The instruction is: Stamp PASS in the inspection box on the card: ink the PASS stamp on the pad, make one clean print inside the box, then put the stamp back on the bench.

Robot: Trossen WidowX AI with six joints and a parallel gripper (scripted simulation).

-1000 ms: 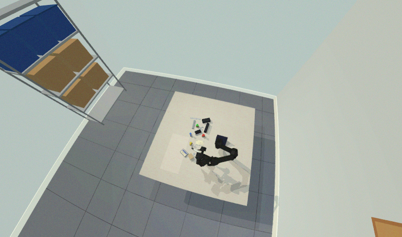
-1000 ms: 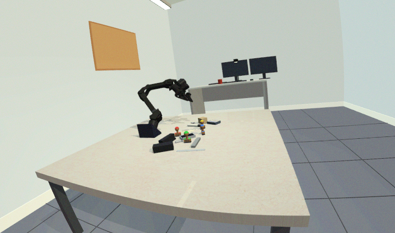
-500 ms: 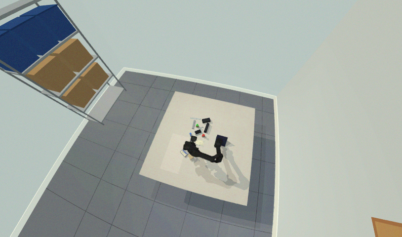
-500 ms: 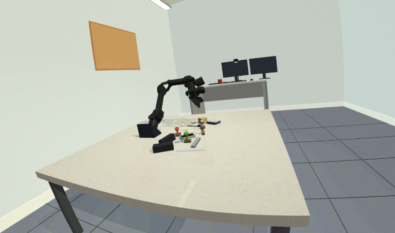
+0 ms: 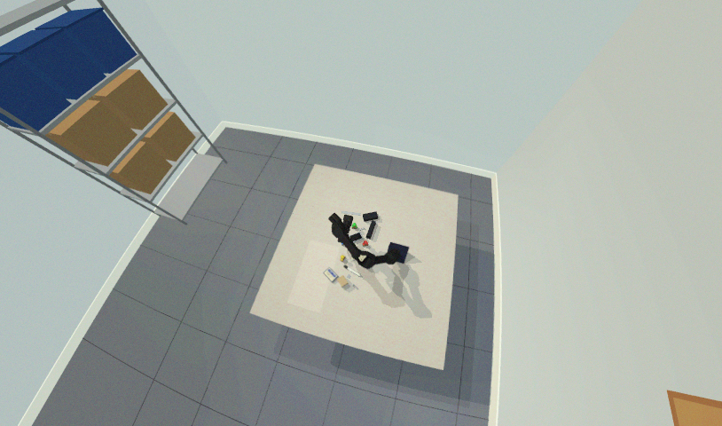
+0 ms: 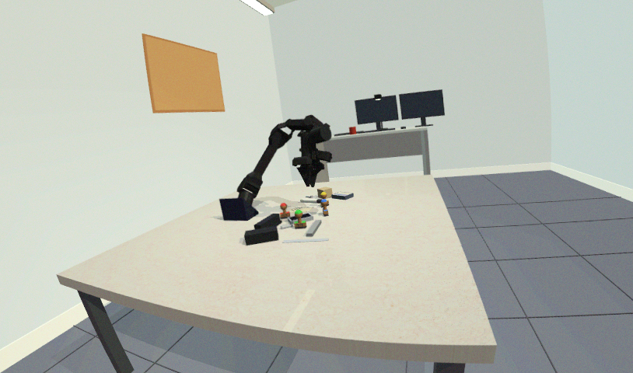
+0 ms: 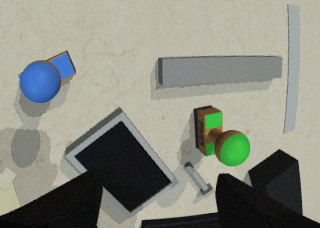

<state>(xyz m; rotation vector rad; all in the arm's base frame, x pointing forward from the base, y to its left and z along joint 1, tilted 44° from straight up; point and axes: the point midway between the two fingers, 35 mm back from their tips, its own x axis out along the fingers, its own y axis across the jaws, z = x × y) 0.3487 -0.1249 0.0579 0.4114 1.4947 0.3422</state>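
My gripper tip is 130 mm above the ink pad, 60 mm past it and 10 mm to the left of it. Round my gripper tip: blue-knobbed stamp (110 mm below, 50 mm to the left, 30 mm ahead); red-knobbed stamp (140 mm behind, 110 mm below, 30 mm to the left); grey block (120 mm below, 100 mm to the right, 30 mm ahead).
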